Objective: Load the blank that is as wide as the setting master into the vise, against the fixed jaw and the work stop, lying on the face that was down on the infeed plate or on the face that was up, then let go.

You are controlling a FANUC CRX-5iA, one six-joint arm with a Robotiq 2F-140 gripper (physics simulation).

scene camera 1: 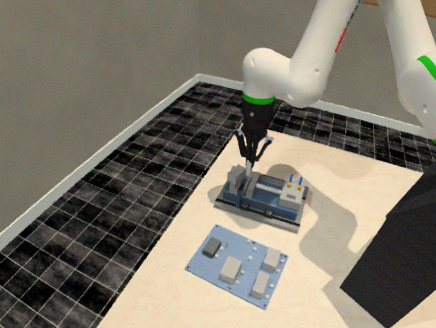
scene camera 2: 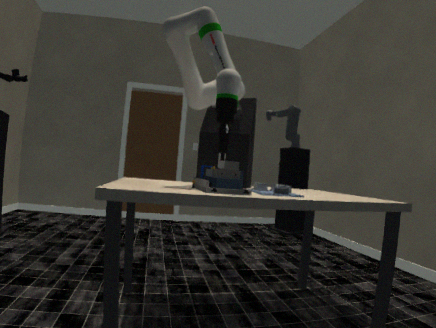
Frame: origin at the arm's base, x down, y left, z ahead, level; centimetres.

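Where they show: gripper, fingertip midpoint: point(scene camera 1: 248, 173) point(scene camera 2: 221, 168).
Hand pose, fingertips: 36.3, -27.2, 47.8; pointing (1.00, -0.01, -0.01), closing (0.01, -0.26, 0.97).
After its pixels a point has its place, as x, y, z.
My gripper point(scene camera 1: 249, 169) @[36.3, -27.2, 47.8] point(scene camera 2: 223, 157) is shut with nothing held, pointing down, its tips low over the vise close to a grey block. The blue vise point(scene camera 1: 265, 206) @[41.4, -17.7, 40.6] point(scene camera 2: 227, 181) @[41.3, -27.0, 54.3] stands on the table with its jaws towards the left end in scene camera 1. The grey block point(scene camera 1: 236, 173) @[33.0, -22.5, 51.8] point(scene camera 2: 229, 164) @[34.4, -25.9, 52.8] stands up at the jaws; whether it touches them is too small to tell. The blue infeed plate point(scene camera 1: 200, 264) @[45.4, 5.6, 57.6] point(scene camera 2: 295, 194) @[45.2, 5.2, 59.0] bears three light grey blocks point(scene camera 1: 231, 270) @[41.8, 7.8, 48.4] point(scene camera 1: 271, 260) @[41.8, 2.5, 37.6] point(scene camera 1: 260, 285) @[41.8, 10.8, 40.2] and a dark grey block point(scene camera 1: 212, 247) @[42.9, 0.7, 55.1]. I cannot tell which is the setting master.
A light grey unit point(scene camera 1: 292, 195) @[36.4, -19.7, 32.5] with blue and orange fittings sits on the vise's right end in scene camera 1. Small white pins stand on the plate. The table point(scene camera 1: 165, 260) @[46.2, 6.1, 68.2] point(scene camera 2: 150, 192) @[46.5, -58.7, 58.7] has an edge left of the vise. The black robot pedestal point(scene camera 1: 400, 260) @[22.7, 10.4, 11.2] stands at the right.
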